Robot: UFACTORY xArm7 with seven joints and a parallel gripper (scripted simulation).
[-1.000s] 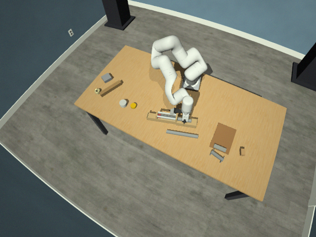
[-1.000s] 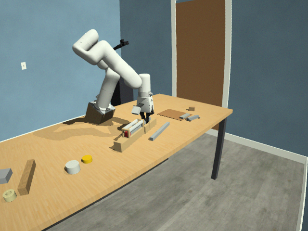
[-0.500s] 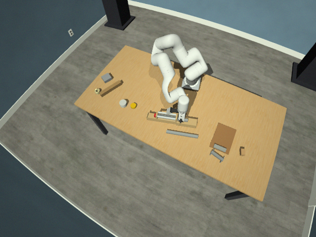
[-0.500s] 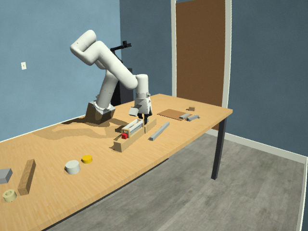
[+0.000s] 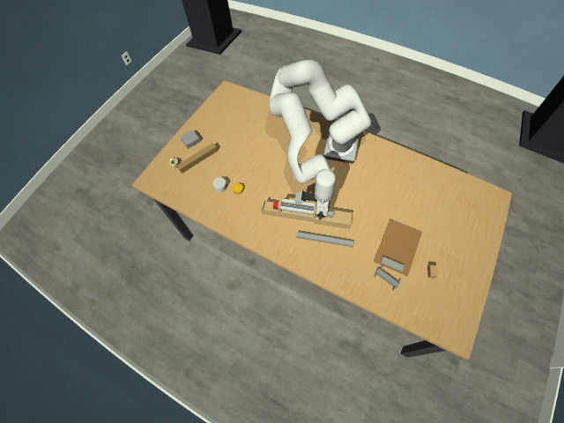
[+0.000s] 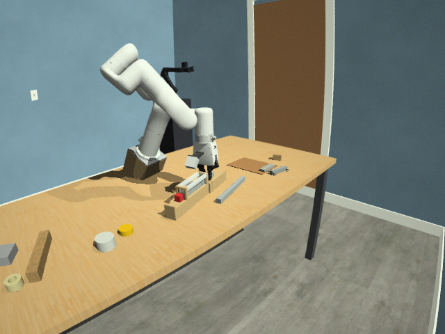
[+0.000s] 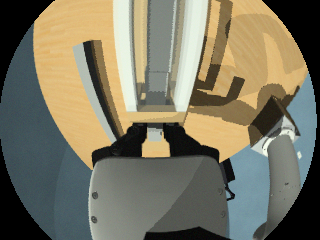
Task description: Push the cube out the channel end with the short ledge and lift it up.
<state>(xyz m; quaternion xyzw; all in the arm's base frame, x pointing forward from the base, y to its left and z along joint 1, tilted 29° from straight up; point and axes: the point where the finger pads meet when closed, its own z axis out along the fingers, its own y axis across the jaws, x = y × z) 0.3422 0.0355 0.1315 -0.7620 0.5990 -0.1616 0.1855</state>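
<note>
Right now the red cube is 20 cm to the right of my hand, 5 cm ahead of it and 1 cm below it. Also, from my hand: long grey bar: 9 cm ahead, 6 cm to the left, 6 cm below; then yellow disc: 43 cm to the right, 6 cm below, 3 cm ahead; then small wooden block: 55 cm to the left, 5 cm below, 4 cm ahead.
</note>
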